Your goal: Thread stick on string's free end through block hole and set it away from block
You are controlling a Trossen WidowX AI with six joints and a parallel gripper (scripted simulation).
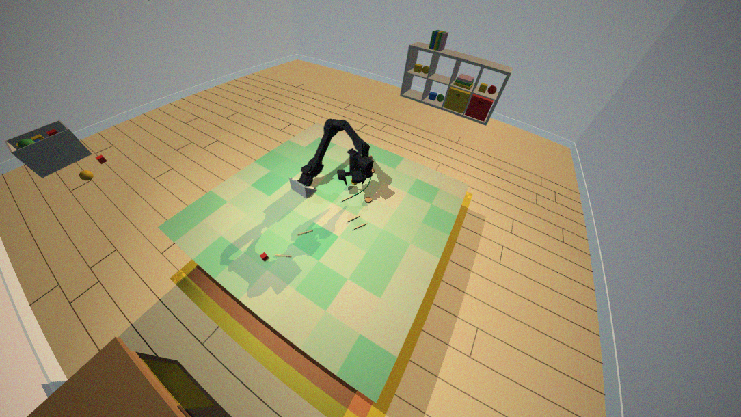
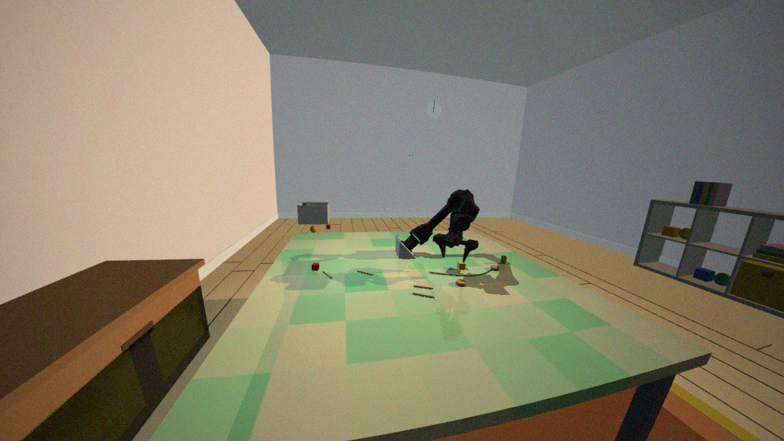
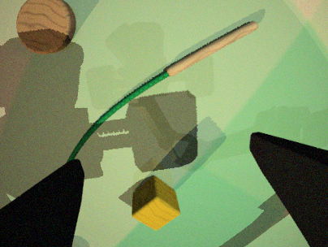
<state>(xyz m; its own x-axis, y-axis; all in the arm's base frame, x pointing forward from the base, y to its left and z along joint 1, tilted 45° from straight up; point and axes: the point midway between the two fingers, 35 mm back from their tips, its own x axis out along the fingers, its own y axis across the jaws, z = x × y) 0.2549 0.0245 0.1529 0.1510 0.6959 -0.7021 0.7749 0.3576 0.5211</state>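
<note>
The thin wooden stick is 5 cm to the right of my gripper tip and 6 cm below it. From my gripper tip the other things lie so: wooden disc: 10 cm ahead, 2 cm to the right, 6 cm below; round wooden button: 23 cm to the left, 6 cm below; yellow wooden block: 4 cm behind, 7 cm to the left, 5 cm below.
</note>
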